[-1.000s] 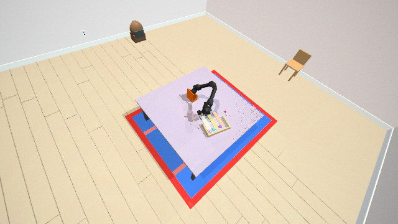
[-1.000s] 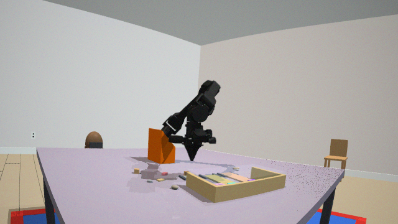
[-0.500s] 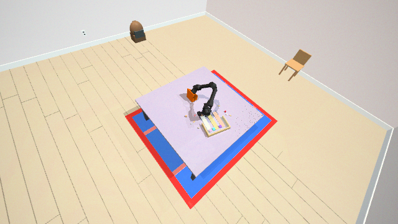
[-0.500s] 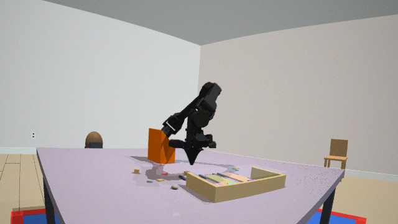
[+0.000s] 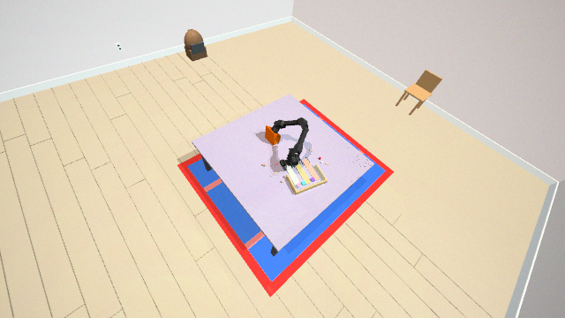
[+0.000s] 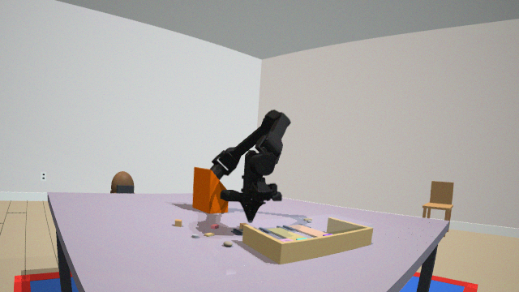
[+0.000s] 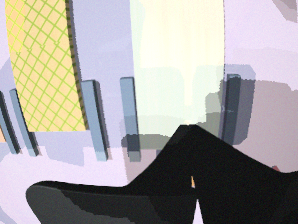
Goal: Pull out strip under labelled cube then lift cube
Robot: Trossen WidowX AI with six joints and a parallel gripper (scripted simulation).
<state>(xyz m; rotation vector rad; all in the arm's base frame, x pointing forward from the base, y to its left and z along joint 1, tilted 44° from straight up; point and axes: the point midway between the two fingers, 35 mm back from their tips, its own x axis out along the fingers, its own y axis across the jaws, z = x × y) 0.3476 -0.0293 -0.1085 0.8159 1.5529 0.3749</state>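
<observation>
Now: the cream strip 100 mm ahead of my gripper tip, 30 mm to the right of it and 30 mm below it.
</observation>
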